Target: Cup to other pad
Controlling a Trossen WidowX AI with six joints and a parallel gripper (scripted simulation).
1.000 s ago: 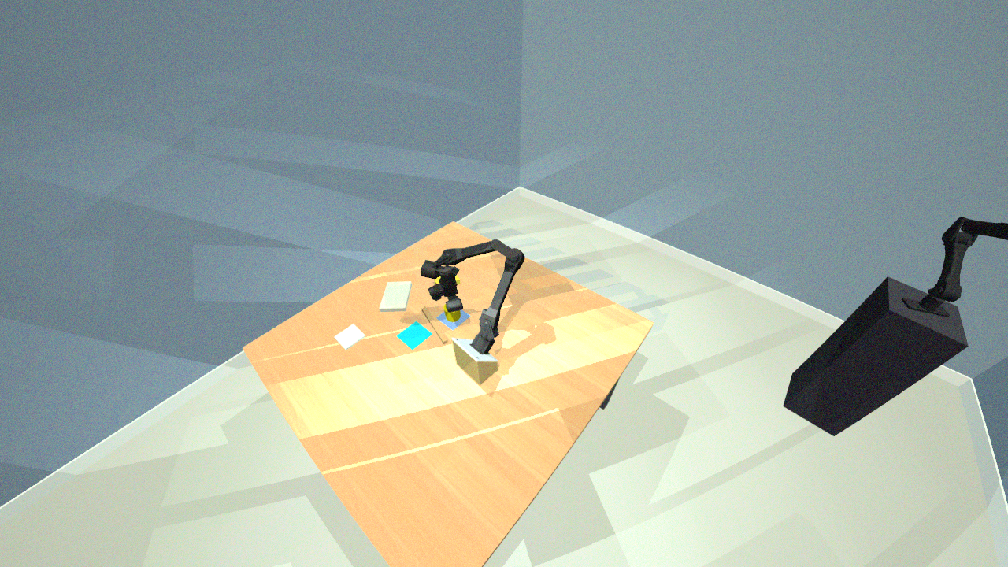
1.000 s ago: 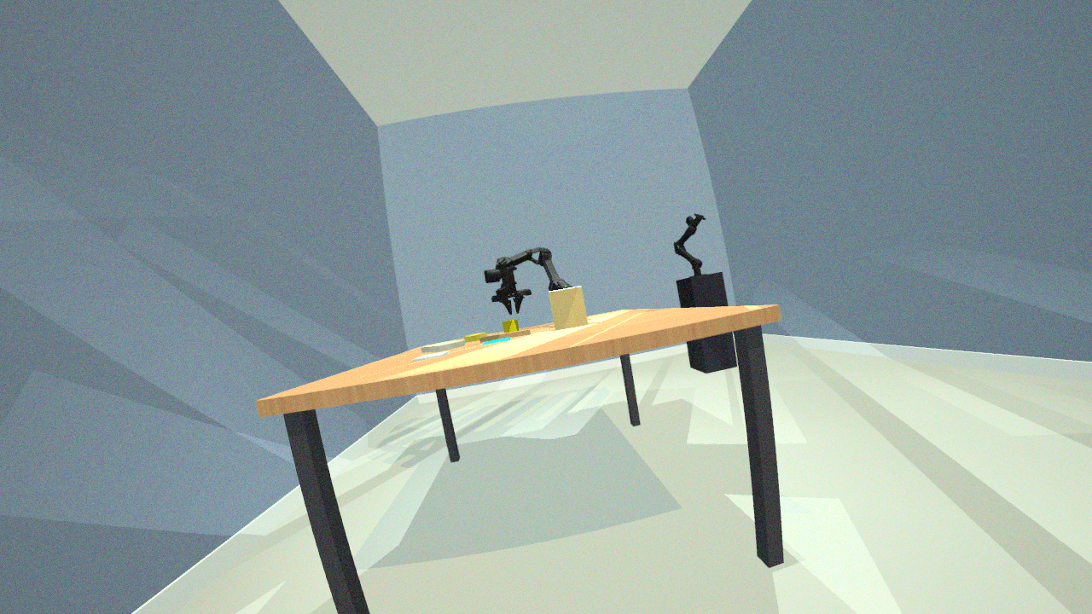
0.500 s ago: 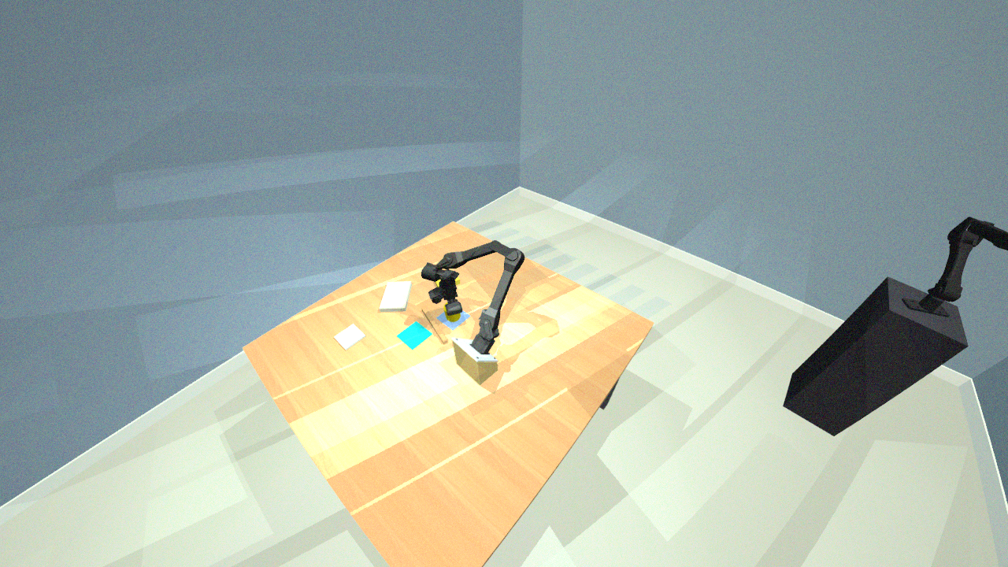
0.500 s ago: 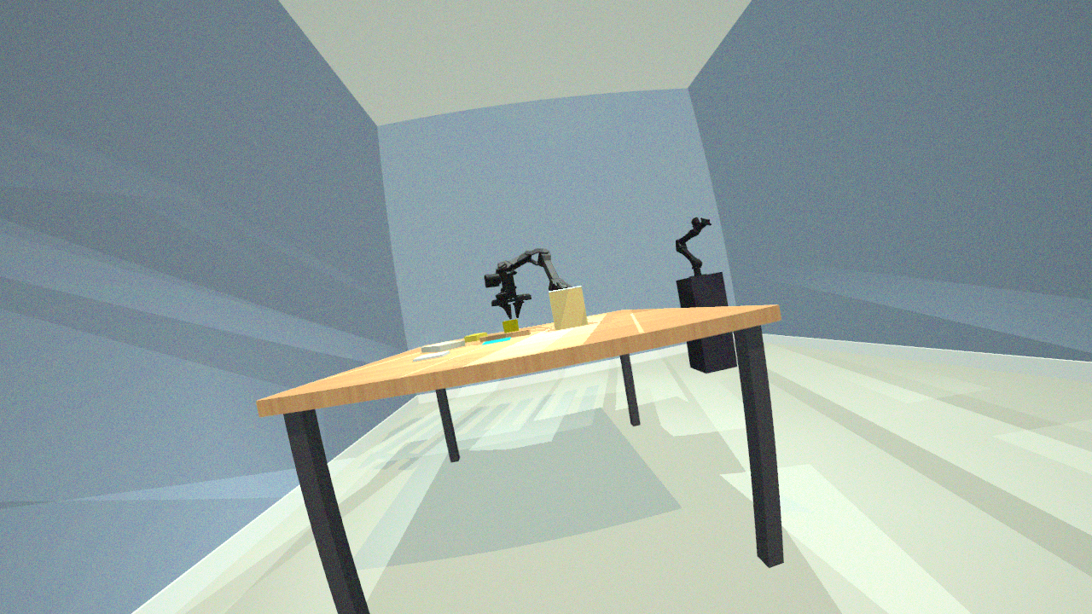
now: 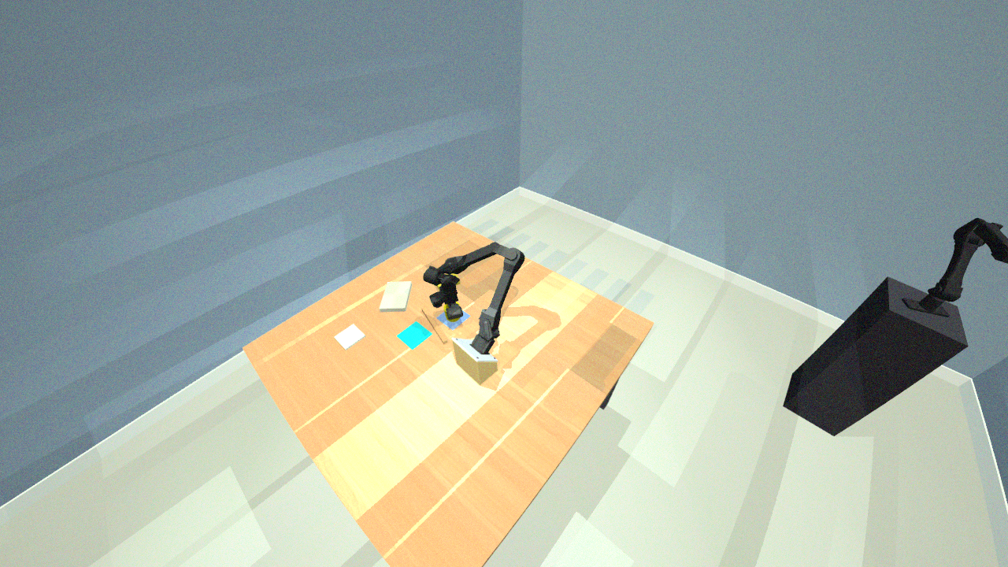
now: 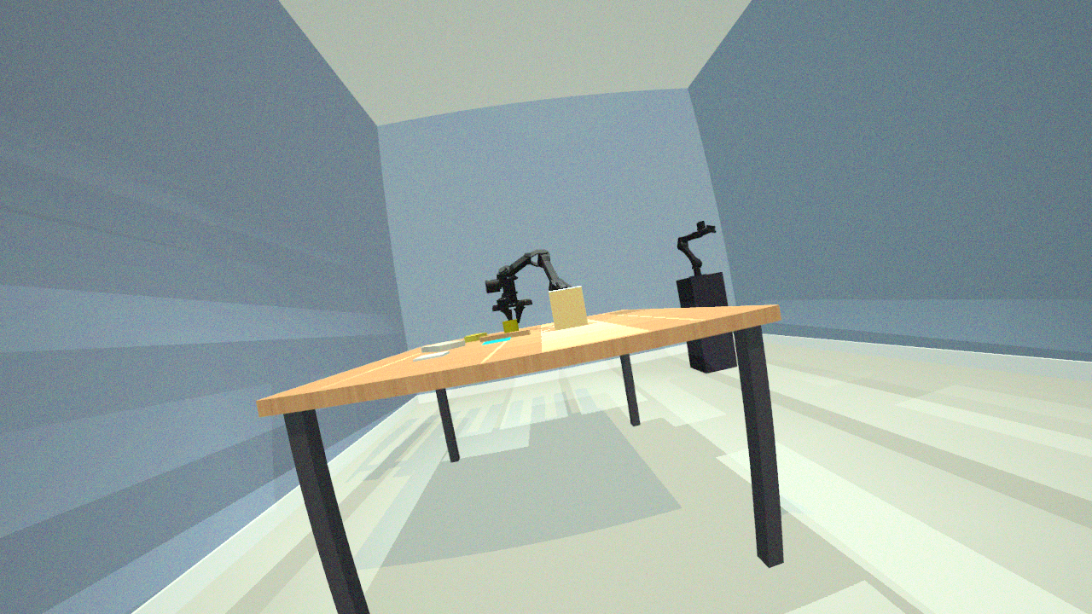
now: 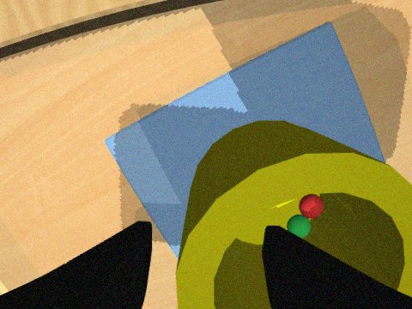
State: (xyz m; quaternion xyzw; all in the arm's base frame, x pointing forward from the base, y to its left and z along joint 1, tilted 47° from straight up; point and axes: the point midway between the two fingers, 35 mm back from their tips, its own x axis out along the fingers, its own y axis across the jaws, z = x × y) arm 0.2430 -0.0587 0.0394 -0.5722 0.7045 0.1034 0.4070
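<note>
Now: gripper tip 20 mm to the left of the yellow cup, 20 mm short of it and 20 mm above it. From my gripper tip the other things lie so: green marble 40 mm below, 30 mm to the right, 30 mm ahead; pale blue pad 60 mm below, 30 mm ahead, 20 mm to the right; red marble 40 mm below, 40 mm ahead, 20 mm to the right.
</note>
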